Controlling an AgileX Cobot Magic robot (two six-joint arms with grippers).
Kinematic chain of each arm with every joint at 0, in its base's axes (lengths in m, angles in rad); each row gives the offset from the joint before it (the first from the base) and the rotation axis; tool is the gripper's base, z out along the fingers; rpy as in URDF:
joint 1: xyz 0 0 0.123 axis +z
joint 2: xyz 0 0 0 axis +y
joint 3: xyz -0.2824 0 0.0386 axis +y
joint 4: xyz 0.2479 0 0.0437 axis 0.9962 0 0.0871
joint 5: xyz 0 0 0 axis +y
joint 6: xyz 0.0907 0 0.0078 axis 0.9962 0 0.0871
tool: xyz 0 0 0 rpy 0 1.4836 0
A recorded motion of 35 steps. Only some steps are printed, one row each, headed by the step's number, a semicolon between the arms.
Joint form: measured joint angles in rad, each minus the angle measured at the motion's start. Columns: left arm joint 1, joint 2, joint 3, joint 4, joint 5, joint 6; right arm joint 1, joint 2, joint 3, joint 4, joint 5, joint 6.
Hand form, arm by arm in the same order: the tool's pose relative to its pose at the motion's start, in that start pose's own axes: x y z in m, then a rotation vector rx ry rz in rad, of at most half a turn. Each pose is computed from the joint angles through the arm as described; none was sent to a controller.
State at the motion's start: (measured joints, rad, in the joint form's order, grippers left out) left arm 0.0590 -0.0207 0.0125 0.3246 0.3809 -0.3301; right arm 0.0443 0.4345 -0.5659 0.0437 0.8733 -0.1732
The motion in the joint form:
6: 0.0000 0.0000 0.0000 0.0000 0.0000 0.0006; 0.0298 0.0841 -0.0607 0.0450 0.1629 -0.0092
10: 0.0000 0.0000 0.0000 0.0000 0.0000 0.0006; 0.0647 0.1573 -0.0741 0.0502 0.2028 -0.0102
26: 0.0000 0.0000 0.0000 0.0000 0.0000 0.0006; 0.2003 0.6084 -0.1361 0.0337 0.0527 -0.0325
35: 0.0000 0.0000 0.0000 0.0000 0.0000 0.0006; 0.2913 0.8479 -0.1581 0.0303 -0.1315 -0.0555
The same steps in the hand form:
6: 0.0000 0.0000 0.0000 0.0000 0.0000 0.0006; -0.0045 0.0055 0.0020 -0.0901 0.1750 -0.0021
10: 0.0000 0.0000 0.0000 0.0000 0.0000 0.0006; -0.0075 0.0086 0.0123 -0.1338 0.2706 -0.0235
26: 0.0000 0.0000 0.0000 0.0000 0.0000 0.0006; -0.0347 0.0290 0.1005 -0.2295 0.5006 -0.1494
35: 0.0000 0.0000 0.0000 0.0000 0.0000 0.0006; -0.0359 0.0552 0.1562 -0.2789 0.5256 -0.2419

